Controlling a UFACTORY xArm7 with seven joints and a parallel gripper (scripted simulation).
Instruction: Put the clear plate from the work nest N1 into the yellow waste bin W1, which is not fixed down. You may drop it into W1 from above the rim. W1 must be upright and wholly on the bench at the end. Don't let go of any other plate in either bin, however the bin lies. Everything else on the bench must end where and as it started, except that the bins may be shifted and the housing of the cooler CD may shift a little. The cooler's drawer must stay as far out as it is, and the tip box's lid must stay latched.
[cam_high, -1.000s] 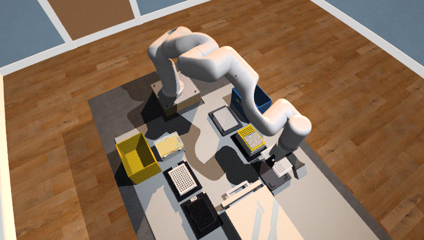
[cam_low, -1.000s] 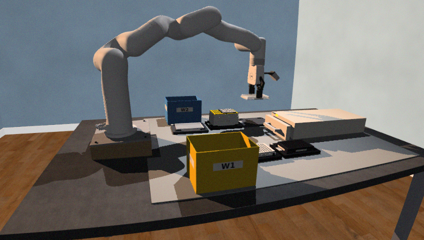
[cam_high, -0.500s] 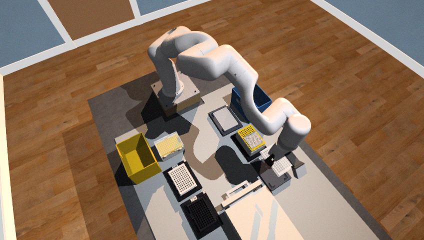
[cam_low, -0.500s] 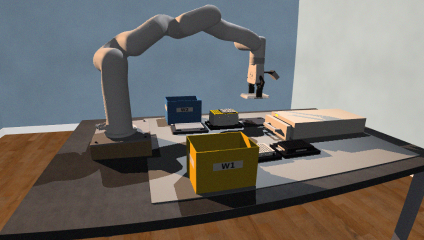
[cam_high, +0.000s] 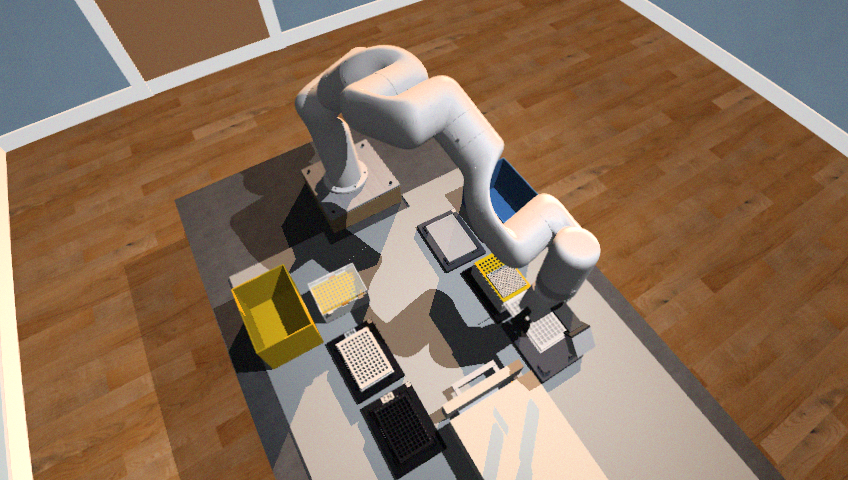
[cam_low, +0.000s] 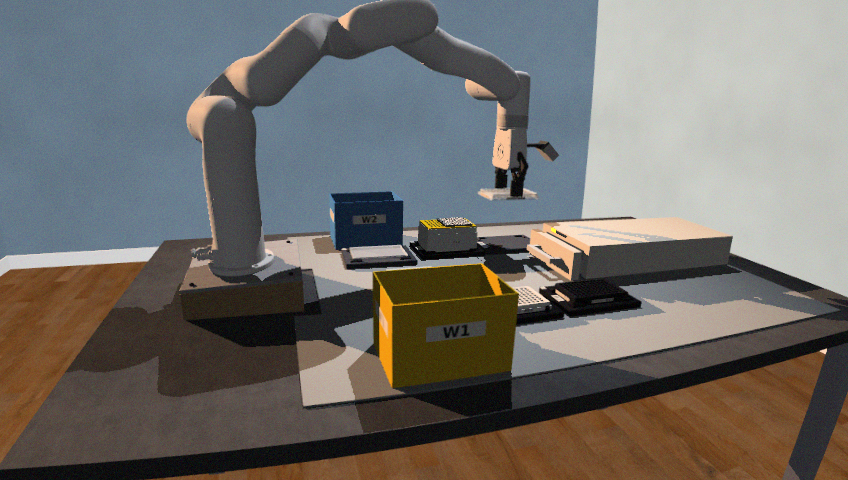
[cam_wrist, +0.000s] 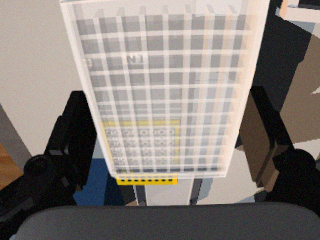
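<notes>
Now: the yellow bin W1 460 mm to the right of my hand, 360 mm behind it and 120 mm below it. Also, from my hand: yellow tip rack: 150 mm behind, 100 mm below, 30 mm to the left; then clear plate: 10 mm below; then drawer: 170 mm to the right, 140 mm ahead, 130 mm below.
</notes>
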